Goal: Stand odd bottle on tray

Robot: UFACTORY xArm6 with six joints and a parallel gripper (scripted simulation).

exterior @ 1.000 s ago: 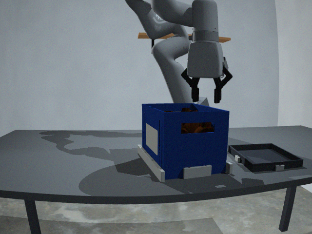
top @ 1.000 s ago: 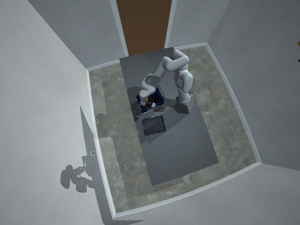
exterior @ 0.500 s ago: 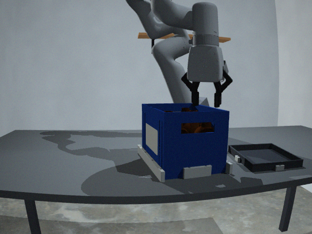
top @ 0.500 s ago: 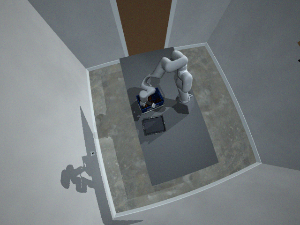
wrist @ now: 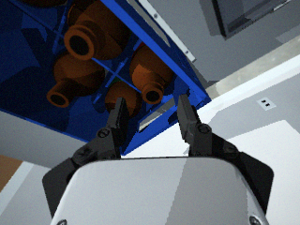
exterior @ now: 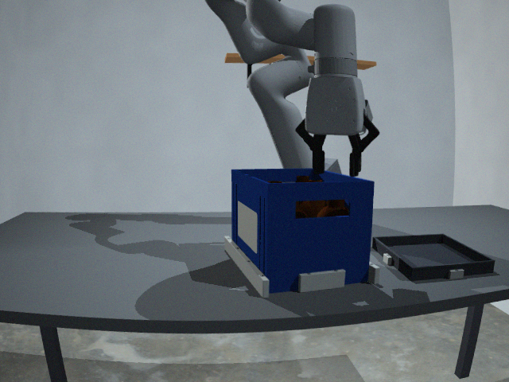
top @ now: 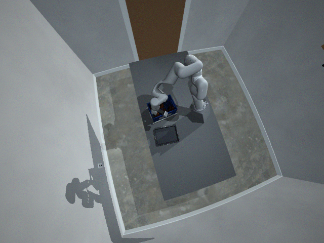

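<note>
My gripper is now 110 mm above the blue crate, 80 mm past it and 60 mm to the left of it. From my hand the other things lie so: bottle (110 mm below, 100 mm to the right, 70 mm behind); dark tray (230 mm to the left, 190 mm below, 60 mm behind).
</note>
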